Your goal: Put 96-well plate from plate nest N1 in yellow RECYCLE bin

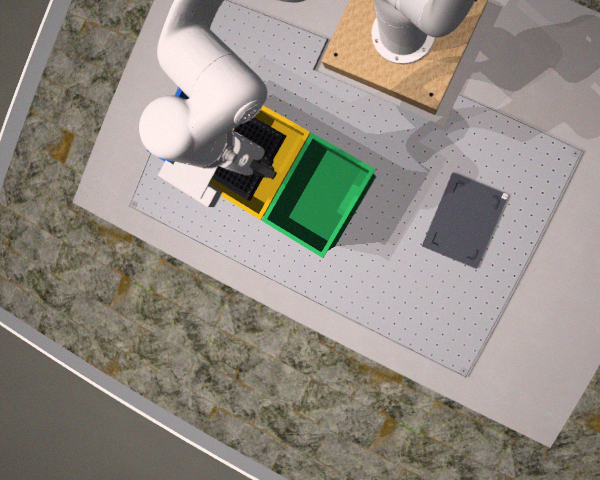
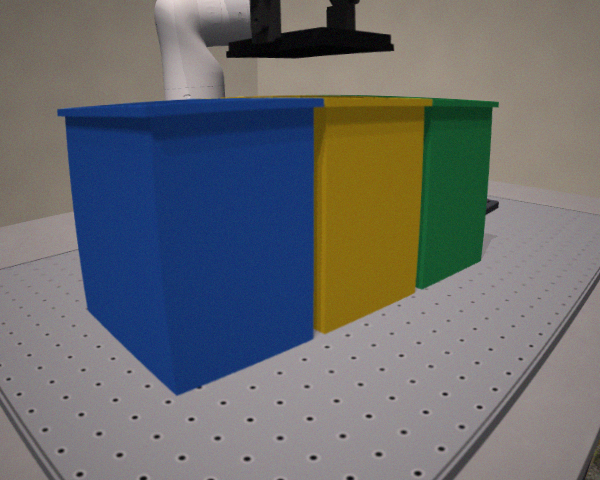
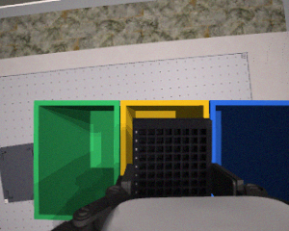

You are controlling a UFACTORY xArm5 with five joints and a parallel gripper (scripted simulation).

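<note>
My hand is 15 cm above the yellow bin. The rest, counted from my hand: blue bin: 4 cm behind, 13 cm to the right, 15 cm below; then 96-well plate: 1 cm below; then green bin: 4 cm ahead, 13 cm to the left, 15 cm below.
</note>
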